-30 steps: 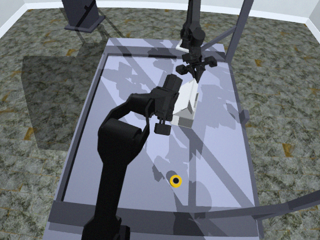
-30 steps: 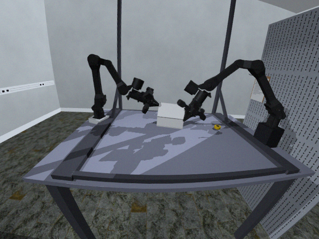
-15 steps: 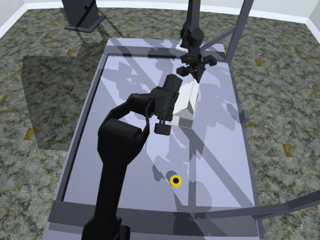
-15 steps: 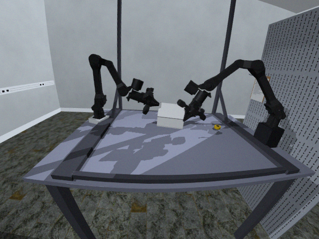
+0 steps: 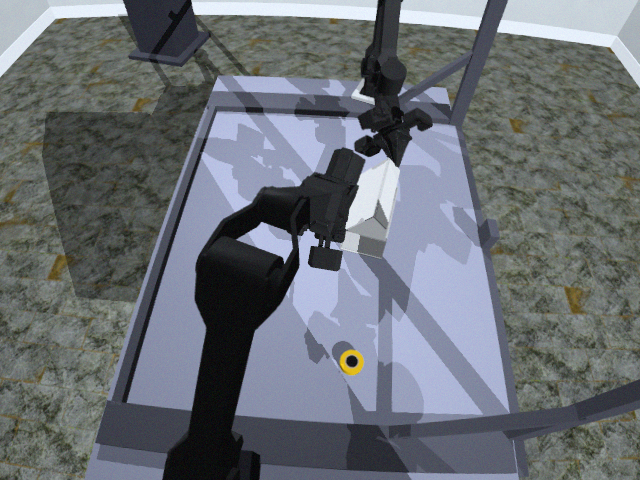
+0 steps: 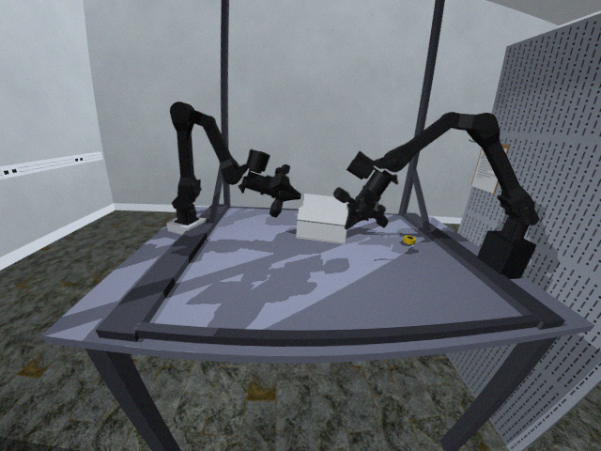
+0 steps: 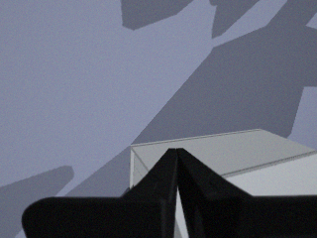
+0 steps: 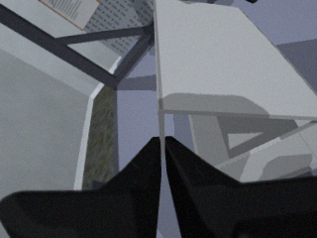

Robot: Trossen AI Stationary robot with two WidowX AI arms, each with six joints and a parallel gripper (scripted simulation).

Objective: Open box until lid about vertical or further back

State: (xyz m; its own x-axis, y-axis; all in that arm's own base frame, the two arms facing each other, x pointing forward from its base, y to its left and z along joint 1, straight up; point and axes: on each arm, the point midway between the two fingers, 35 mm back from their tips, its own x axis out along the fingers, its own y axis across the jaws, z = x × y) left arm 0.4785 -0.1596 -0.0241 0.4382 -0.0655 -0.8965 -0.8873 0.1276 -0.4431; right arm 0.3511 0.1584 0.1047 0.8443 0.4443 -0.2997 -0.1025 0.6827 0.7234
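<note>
Now: right hand 11 cm to the right of the box, 5 cm above it and 1 cm short of it.
Now: left hand 90 mm to the left of the box, 70 mm past it and 10 mm above it.
</note>
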